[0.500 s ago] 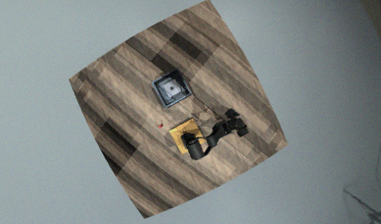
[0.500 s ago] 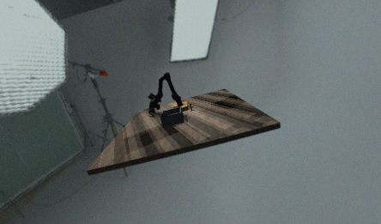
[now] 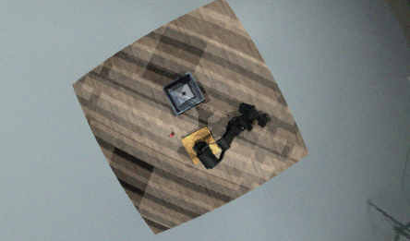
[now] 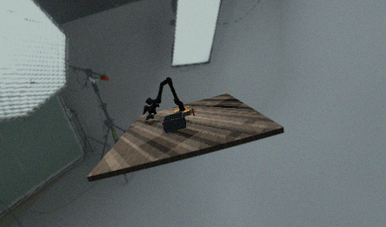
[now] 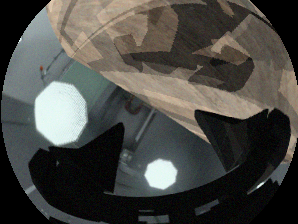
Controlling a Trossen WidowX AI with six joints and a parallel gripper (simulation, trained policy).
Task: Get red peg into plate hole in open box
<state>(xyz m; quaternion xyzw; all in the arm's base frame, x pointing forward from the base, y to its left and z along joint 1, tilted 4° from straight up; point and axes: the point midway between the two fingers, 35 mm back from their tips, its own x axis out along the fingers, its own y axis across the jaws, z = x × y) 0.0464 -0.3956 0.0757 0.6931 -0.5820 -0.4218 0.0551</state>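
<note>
Now: the red peg 110 mm ahead of my gripper tip, 550 mm to the left of it and 40 mm below it. The rest, counted from my gripper tip: pale plate: 300 mm ahead, 370 mm to the left, 40 mm below; dark box: 300 mm ahead, 370 mm to the left, 60 mm below.
</note>
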